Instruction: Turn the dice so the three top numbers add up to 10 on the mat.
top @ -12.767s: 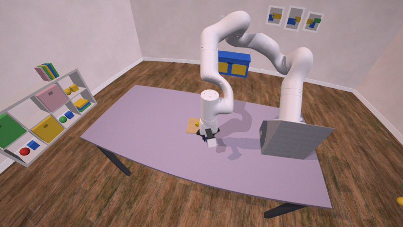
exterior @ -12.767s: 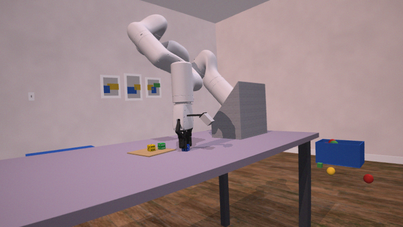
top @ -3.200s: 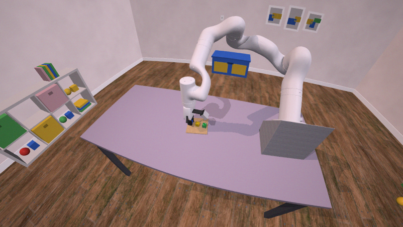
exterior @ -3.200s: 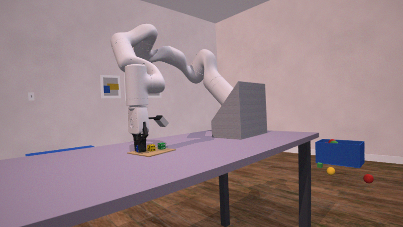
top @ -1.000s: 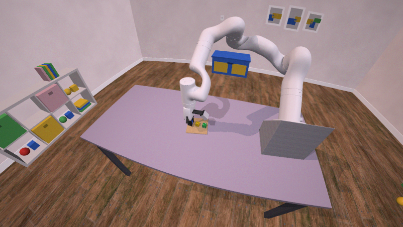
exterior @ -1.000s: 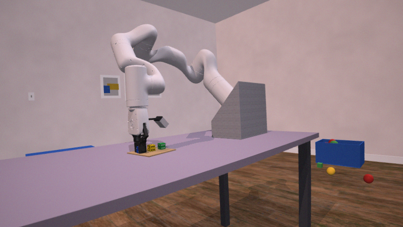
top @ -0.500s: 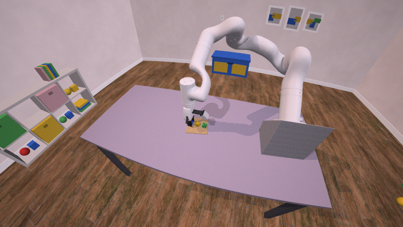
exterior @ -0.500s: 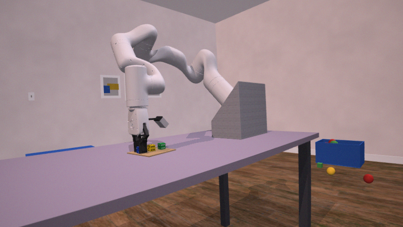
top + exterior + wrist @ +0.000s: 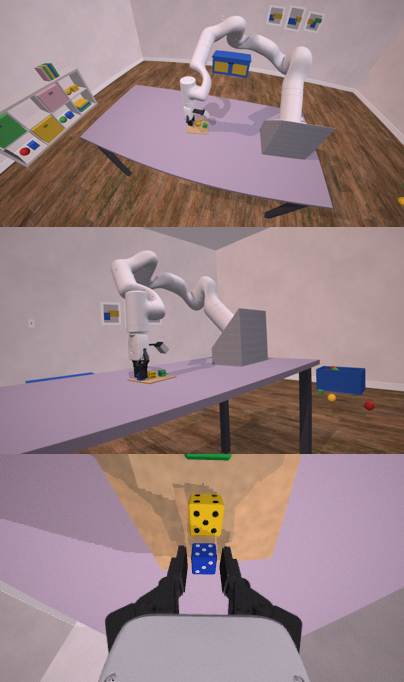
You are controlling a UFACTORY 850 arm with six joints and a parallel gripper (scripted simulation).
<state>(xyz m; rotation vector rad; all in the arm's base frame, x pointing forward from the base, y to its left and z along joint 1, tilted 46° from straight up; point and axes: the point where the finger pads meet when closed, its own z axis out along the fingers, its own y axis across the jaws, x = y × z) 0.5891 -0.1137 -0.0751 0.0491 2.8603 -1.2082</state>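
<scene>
Right now the blue die is 20 mm below my hand. Also, from my hand: tan mat 50 mm behind, 30 mm below; green die 100 mm behind, 20 mm below; yellow die 50 mm behind, 20 mm below.
</scene>
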